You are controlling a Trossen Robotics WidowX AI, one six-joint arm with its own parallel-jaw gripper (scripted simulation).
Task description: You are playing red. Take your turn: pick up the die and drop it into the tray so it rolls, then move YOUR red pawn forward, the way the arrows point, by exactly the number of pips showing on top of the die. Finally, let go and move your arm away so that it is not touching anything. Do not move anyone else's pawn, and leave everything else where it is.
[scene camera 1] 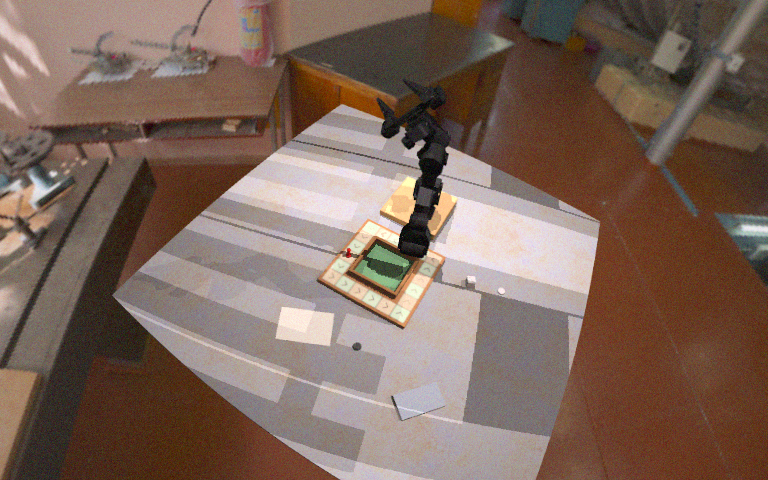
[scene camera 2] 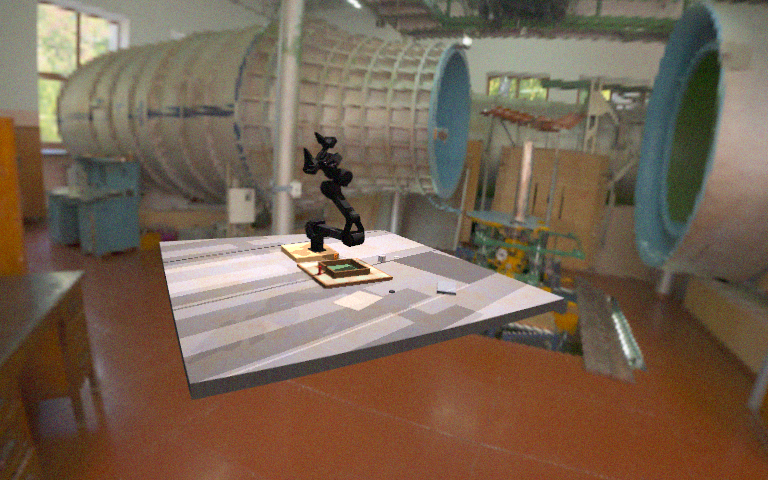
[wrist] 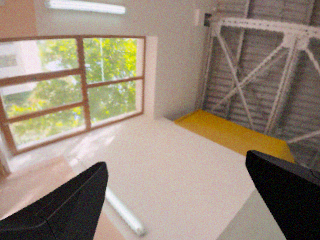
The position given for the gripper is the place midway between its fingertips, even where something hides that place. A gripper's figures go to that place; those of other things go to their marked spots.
Scene:
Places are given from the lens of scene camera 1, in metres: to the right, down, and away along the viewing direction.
gripper (scene camera 1: 389, 88): 0.01, -0.36, 0.84
pale sheet (scene camera 1: 311, 327): -0.20, 0.24, 0.99
grey card (scene camera 1: 417, 401): 0.08, 0.41, 0.88
green tray (scene camera 1: 382, 265): 0.00, 0.08, 1.13
The marked spots on the green tray and the grey card are 0.42 m apart.

